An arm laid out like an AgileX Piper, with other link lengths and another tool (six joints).
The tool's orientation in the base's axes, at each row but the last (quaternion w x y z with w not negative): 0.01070 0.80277 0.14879 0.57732; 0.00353 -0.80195 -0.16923 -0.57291; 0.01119 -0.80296 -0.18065 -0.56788; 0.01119 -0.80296 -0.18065 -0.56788; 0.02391 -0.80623 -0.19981 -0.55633; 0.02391 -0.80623 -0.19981 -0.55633; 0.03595 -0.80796 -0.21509 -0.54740; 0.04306 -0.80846 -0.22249 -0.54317
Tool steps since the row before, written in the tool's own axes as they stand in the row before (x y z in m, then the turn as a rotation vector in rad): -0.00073 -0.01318 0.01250 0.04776 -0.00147 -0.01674; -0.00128 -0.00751 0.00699 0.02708 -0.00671 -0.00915; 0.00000 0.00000 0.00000 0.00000 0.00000 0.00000; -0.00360 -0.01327 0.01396 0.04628 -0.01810 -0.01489; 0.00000 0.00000 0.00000 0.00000 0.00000 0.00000; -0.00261 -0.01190 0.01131 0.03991 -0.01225 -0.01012; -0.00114 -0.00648 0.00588 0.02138 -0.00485 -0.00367; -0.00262 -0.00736 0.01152 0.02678 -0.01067 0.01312
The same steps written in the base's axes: 0.00843 0.01434 -0.00733 -0.00209 0.01082 0.04942; 0.00398 0.00813 -0.00499 -0.00249 0.01174 0.02680; 0.00000 0.00000 0.00000 0.00000 0.00000 0.00000; 0.00761 0.01452 -0.01073 -0.00559 0.02643 0.04429; 0.00000 0.00000 0.00000 0.00000 0.00000 0.00000; 0.00510 0.01312 -0.00885 -0.00124 0.02041 0.03778; 0.00225 0.00724 -0.00452 0.00152 0.00990 0.01984; 0.00609 0.00937 -0.00830 0.01526 0.02204 0.01687
